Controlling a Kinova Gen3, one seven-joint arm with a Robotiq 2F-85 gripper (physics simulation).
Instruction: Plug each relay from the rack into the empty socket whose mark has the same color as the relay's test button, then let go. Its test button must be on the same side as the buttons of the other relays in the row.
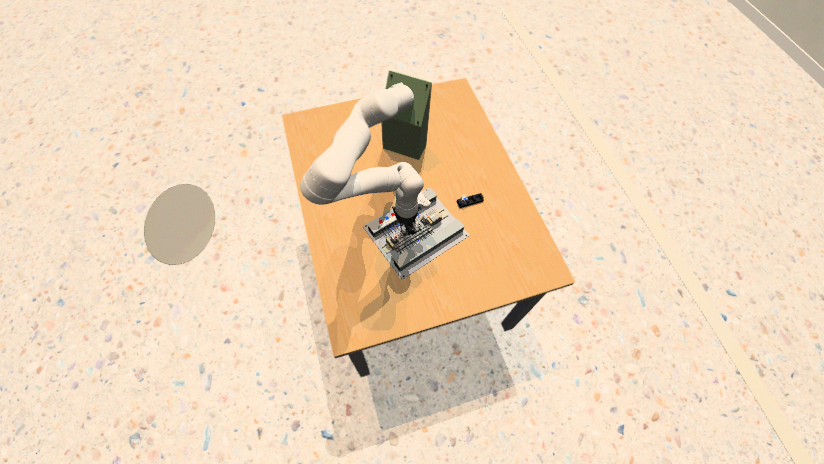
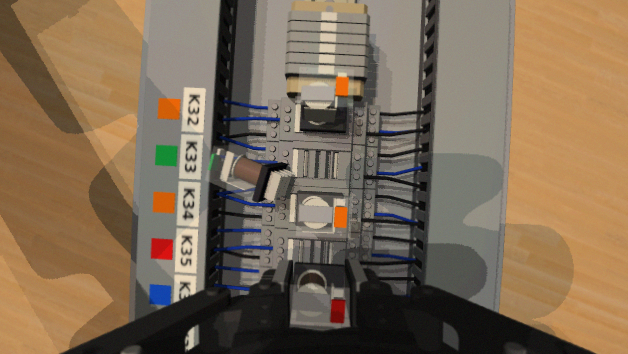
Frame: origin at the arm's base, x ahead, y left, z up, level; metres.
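Seen in the pictures: gripper, fingertip midpoint: [image 1: 405, 230] [image 2: 318, 277]; arm's base, origin of the base link: [image 1: 402, 97].
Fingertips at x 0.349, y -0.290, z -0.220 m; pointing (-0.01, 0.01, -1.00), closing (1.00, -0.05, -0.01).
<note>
Pixels of each thing's top centre, then the offset from my fingertips to it. "spot": a spot on its surface instead.
- clear relay with a red test button, middle of its top: [image 2: 318, 310] dx +0.000, dy -0.005, dz +0.028 m
- K35 socket, surface spot: [image 2: 314, 251] spot: dx -0.002, dy +0.005, dz -0.037 m
- red mark, middle of its top: [image 2: 161, 249] dx -0.092, dy +0.016, dz -0.018 m
- green mark, middle of its top: [image 2: 166, 155] dx -0.086, dy +0.071, dz -0.018 m
- green-button relay, middle of its top: [image 2: 243, 173] dx -0.037, dy +0.058, dz -0.004 m
- K32, middle of its top: [image 2: 325, 94] [image 1: 425, 216] dx +0.009, dy +0.093, dz +0.011 m
- K34, middle of its top: [image 2: 321, 216] dx +0.003, dy +0.034, dz +0.009 m
- black rack, middle of its top: [image 1: 470, 198] dx +0.048, dy +0.308, dz -0.038 m
- grey panel, surface spot: [image 1: 401, 275] spot: dx +0.106, dy -0.115, dz -0.058 m
- terminal block stack, middle of its top: [image 2: 327, 43] [image 1: 433, 214] dx +0.013, dy +0.129, dz -0.014 m
My gripper [image 1: 408, 229] [image 2: 318, 277] is shut on a clear relay with a red test button [image 2: 338, 311], on the button's right side. The held relay is over the row just below the K35 socket [image 2: 314, 251], whose contacts partly show beside the red mark [image 2: 161, 249]; its height is unclear. The K33 socket [image 2: 320, 164] is empty beside the green mark [image 2: 166, 155]. A green-button relay [image 2: 248, 171] lies tipped over the terminals left of K33, pins toward the socket. Orange-button relays stand in K32 [image 2: 318, 95] and K34 [image 2: 315, 213], buttons right. The black rack [image 1: 476, 200] bears something with blue.
The socket row runs between two slotted wire ducts [image 2: 462, 125] on the grey panel [image 1: 401, 275]. A terminal block stack [image 2: 305, 45] stands above K32. Blue and black wires run to both sides. The arm's green pedestal [image 1: 403, 138] stands at the table's back.
</note>
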